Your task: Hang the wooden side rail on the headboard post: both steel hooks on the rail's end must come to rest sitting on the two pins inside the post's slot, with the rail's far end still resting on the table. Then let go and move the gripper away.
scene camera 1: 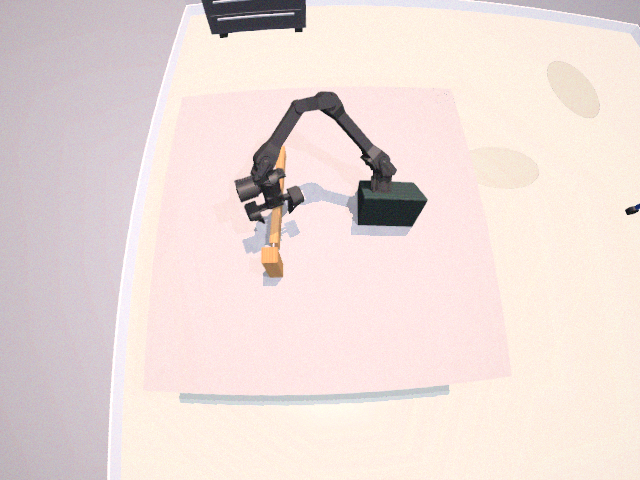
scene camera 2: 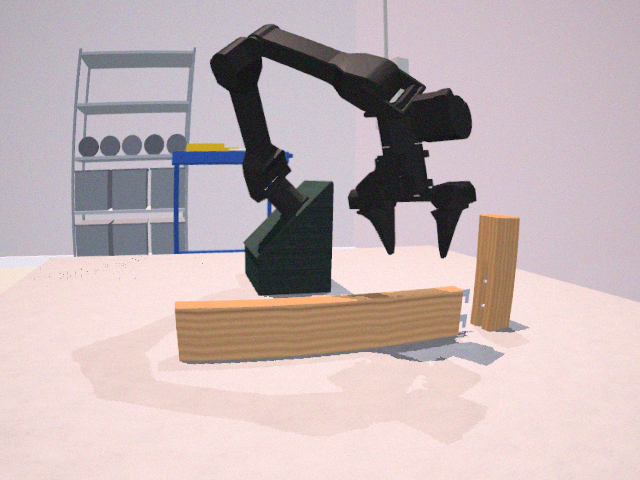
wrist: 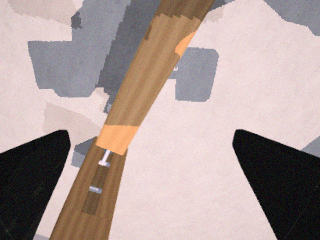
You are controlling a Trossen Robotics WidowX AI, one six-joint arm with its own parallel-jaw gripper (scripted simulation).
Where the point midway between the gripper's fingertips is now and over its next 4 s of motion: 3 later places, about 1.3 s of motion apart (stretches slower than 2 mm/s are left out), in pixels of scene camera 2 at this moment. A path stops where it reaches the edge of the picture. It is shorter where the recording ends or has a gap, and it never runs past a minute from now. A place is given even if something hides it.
My gripper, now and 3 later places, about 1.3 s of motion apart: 416, 256; 404, 292; 400, 328; 398, 326
